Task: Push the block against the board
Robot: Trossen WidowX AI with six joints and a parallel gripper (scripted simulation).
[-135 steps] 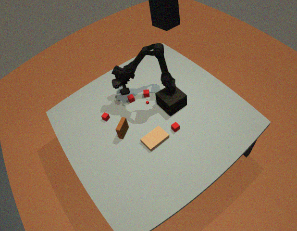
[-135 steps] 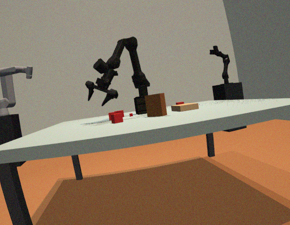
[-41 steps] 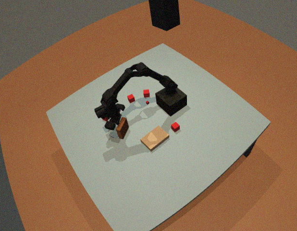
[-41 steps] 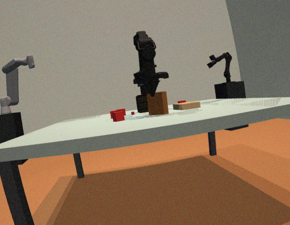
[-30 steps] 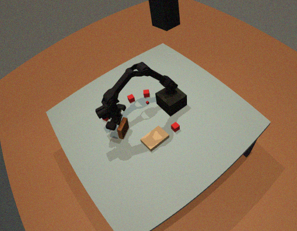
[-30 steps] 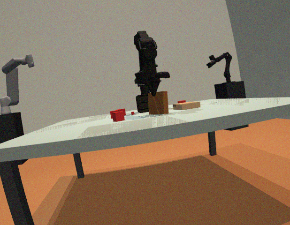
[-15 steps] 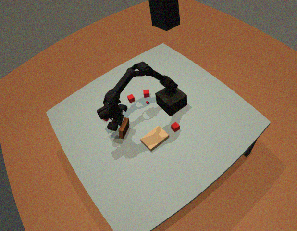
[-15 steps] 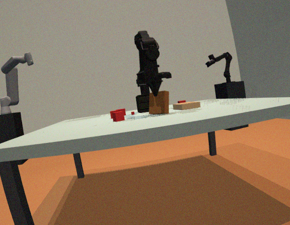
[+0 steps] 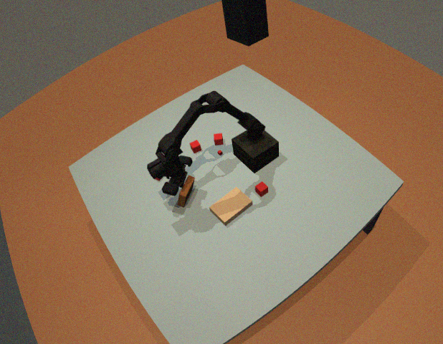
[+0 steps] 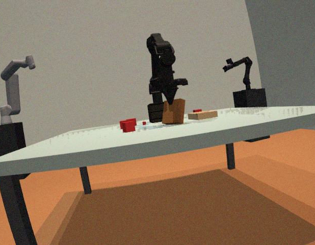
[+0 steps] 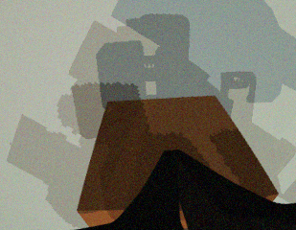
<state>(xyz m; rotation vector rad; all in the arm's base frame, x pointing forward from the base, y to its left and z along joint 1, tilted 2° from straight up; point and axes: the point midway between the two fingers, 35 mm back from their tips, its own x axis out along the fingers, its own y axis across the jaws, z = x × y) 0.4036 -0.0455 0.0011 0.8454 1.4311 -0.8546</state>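
Right now the square block is 10 mm behind my gripper tip, 10 mm to the left of it and 30 mm below it. From my gripper tip the other things lie so: small red ball 280 mm behind, 80 mm to the right, 80 mm below; light tan board 100 mm behind, 190 mm to the left, 70 mm below.
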